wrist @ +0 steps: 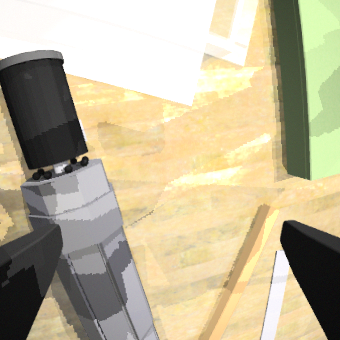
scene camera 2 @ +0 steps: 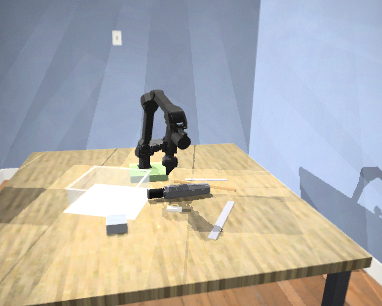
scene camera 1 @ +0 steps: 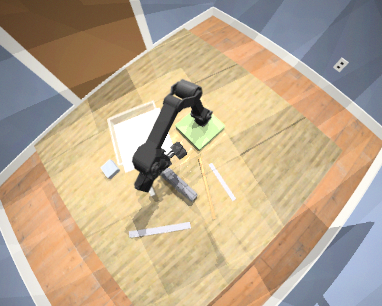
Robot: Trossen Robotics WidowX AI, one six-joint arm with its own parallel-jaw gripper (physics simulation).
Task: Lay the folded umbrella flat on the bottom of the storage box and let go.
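Frame: origin at the arm's base, x left, y up, z ahead, level; millimetres.
Seen in the pictures: gripper, fingertip midpoint: (wrist: 172,233) (scene camera 2: 167,168) (scene camera 1: 170,161); arm's base, link origin: (scene camera 2: 144,166) (scene camera 1: 202,119).
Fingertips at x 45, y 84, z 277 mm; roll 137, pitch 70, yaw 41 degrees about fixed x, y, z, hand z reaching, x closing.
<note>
Offsets run from my fingertips to a thing's middle.
The folded umbrella {dx +40, dy -90, dz +48 mm} (scene camera 1: 181,187) (scene camera 2: 187,191) (wrist: 95,220), a grey body with a black handle, lies on the table outside the storage box, its handle end toward the box. The storage box {dx -238, dy -68, dz -6 mm} (scene camera 1: 132,135) (scene camera 2: 102,201) (wrist: 125,40) has a white bottom and pale see-through walls. No object shows on the visible part of its bottom, but the arm hides part of it in scene camera 1. My gripper (scene camera 1: 170,159) (scene camera 2: 169,171) (wrist: 172,233) is wide open and empty, above the table. In the wrist view its left finger overlaps the umbrella's body; the right finger is beyond the umbrella's side.
The arm's base stands on a green pad (scene camera 1: 200,139) (scene camera 2: 150,177) (wrist: 325,65). An orange stick {dx +187, dy -111, dz -25 mm} (scene camera 1: 206,188) (wrist: 240,272) and a white strip {dx +226, dy -116, dz -94 mm} (scene camera 1: 222,182) (scene camera 2: 206,179) (wrist: 275,295) lie beside the umbrella. Another strip {dx +145, dy -116, dz +275 mm} (scene camera 1: 160,230) (scene camera 2: 221,220), a grey block {dx -248, dy -99, dz +225 mm} (scene camera 1: 110,169) (scene camera 2: 116,224) and a small white piece {dx -14, dy -111, dz +160 mm} (scene camera 2: 175,209) lie around.
</note>
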